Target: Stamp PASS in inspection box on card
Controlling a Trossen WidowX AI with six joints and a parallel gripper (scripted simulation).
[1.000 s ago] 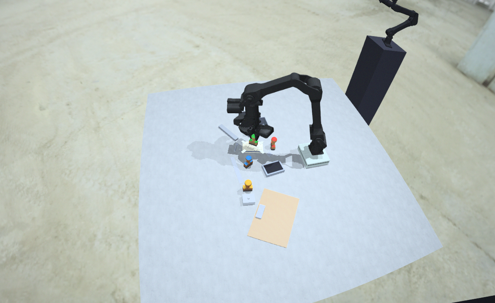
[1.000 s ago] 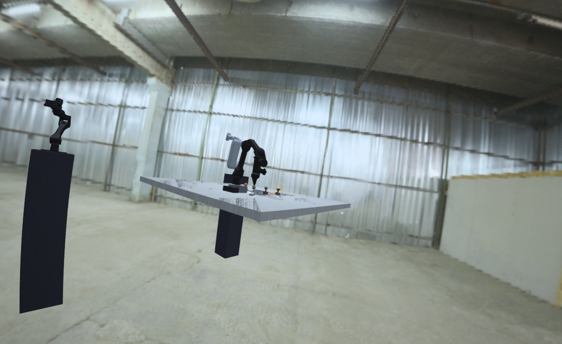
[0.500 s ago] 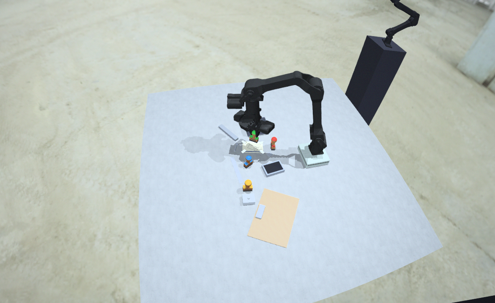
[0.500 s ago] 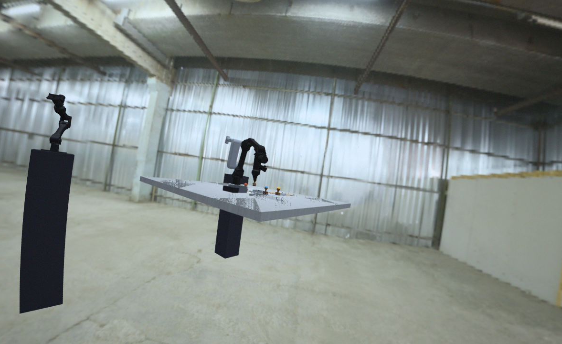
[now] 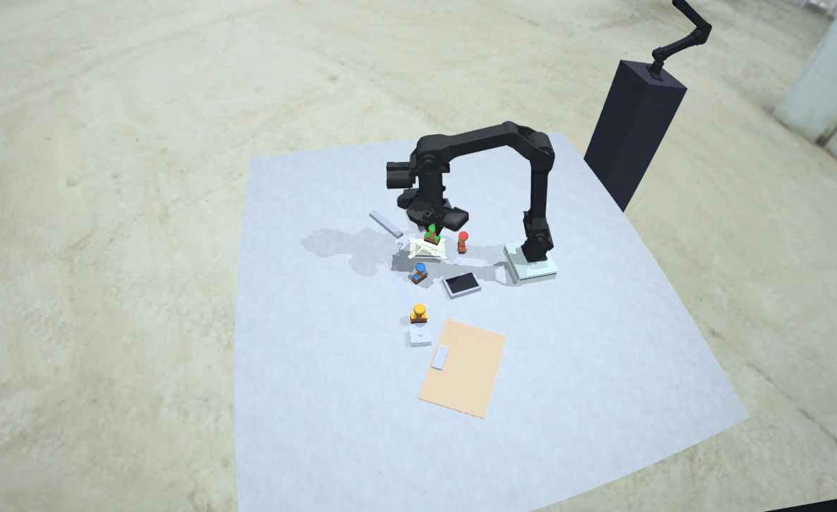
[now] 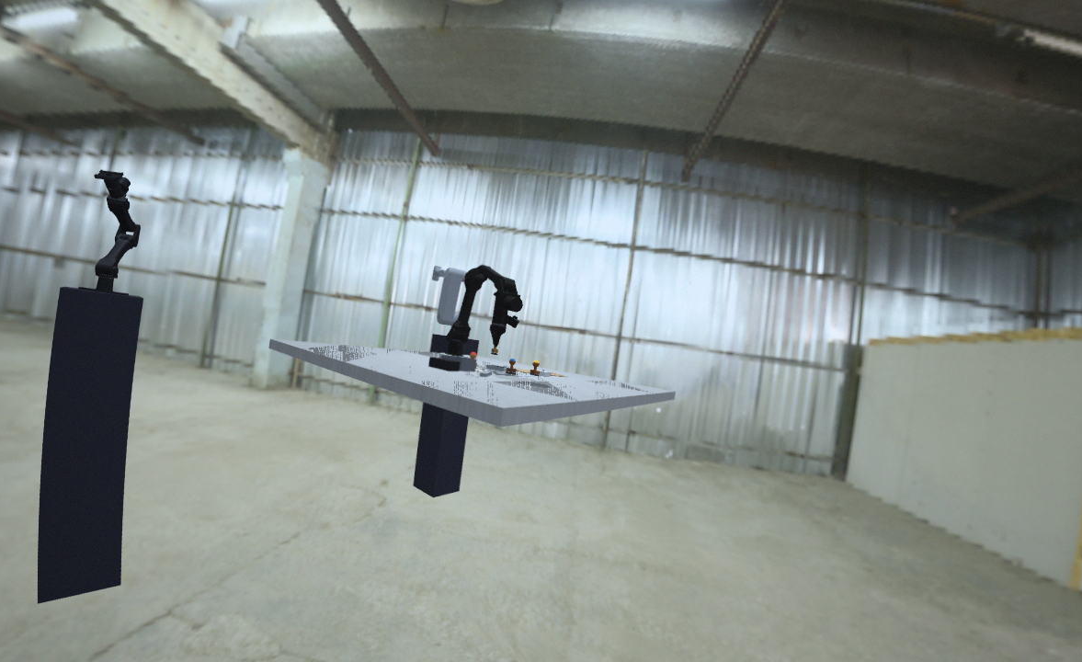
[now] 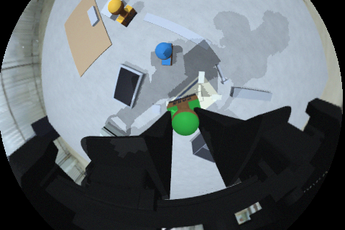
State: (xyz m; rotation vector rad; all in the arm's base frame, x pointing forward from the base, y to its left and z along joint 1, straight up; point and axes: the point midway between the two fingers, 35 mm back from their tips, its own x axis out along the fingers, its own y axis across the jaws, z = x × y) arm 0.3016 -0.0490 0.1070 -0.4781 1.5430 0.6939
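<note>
Right now the ink pad is 110 mm to the left of my gripper tip, 100 mm below it and 70 mm behind it. The rest, counted from my gripper tip: blue-knobbed stamp 90 mm below, 70 mm to the left, 40 mm ahead; then green-knobbed stamp 10 mm below; then paper card 110 mm below, 40 mm to the right.
</note>
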